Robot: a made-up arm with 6 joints. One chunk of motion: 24 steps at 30 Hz.
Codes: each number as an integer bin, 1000 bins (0 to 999) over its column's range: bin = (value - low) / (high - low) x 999, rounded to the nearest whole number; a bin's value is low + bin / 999 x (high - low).
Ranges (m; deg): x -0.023..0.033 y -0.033..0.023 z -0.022..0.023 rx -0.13..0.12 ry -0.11..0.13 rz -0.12..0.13
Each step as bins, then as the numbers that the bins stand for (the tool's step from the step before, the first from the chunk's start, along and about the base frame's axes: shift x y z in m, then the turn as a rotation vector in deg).
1 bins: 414 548 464 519 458 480
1 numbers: 0.00021 -0.00228 -0.00110 0.000 0.000 0.000
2 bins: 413 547 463 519 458 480
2 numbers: 0.00015 -0.00234 -0.00114 0.000 0.000 0.000
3 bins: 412 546 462 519 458 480
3 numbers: 0.00010 -0.00239 -0.00119 0.000 0.000 0.000
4 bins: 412 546 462 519 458 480
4 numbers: 0.00010 -0.00239 -0.00119 0.000 0.000 0.000
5 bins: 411 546 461 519 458 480
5 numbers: 0.00004 -0.00239 -0.00123 0.000 0.000 0.000
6 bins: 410 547 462 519 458 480
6 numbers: -0.00002 -0.00234 -0.00119 0.000 0.000 0.000
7 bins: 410 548 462 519 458 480
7 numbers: -0.00002 -0.00228 -0.00119 0.000 0.000 0.000
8 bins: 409 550 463 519 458 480
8 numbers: -0.00007 -0.00217 -0.00114 0.000 0.000 0.000
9 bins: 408 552 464 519 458 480
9 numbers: -0.00013 -0.00206 -0.00110 0.000 0.000 0.000
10 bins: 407 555 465 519 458 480
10 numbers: -0.00019 -0.00189 -0.00105 0.000 0.000 0.000
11 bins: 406 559 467 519 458 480
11 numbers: -0.00024 -0.00166 -0.00096 0.000 0.000 0.000
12 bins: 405 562 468 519 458 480
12 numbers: -0.00030 -0.00150 -0.00092 0.000 0.000 0.000
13 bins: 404 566 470 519 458 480
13 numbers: -0.00035 -0.00127 -0.00083 0.000 0.000 0.000
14 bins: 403 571 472 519 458 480
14 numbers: -0.00041 -0.00099 -0.00074 0.000 0.000 0.000
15 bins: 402 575 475 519 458 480
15 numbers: -0.00047 -0.00077 -0.00060 0.000 0.000 0.000
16 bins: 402 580 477 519 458 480
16 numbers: -0.00047 -0.00049 -0.00051 0.000 0.000 0.000
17 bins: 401 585 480 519 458 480
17 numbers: -0.00052 -0.00021 -0.00038 0.000 0.000 0.000
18 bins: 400 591 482 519 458 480
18 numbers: -0.00058 0.00013 -0.00029 0.000 0.000 0.000
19 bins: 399 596 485 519 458 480
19 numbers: -0.00063 0.00041 -0.00015 0.000 0.000 0.000
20 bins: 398 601 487 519 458 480
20 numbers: -0.00069 0.00069 -0.00006 0.000 0.000 0.000
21 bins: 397 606 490 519 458 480
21 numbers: -0.00075 0.00097 0.00007 0.000 0.000 0.000
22 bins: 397 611 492 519 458 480
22 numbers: -0.00075 0.00125 0.00016 0.000 0.000 0.000
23 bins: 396 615 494 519 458 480
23 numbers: -0.00080 0.00147 0.00025 0.000 0.000 0.000
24 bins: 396 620 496 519 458 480
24 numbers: -0.00080 0.00175 0.00034 0.000 0.000 0.000
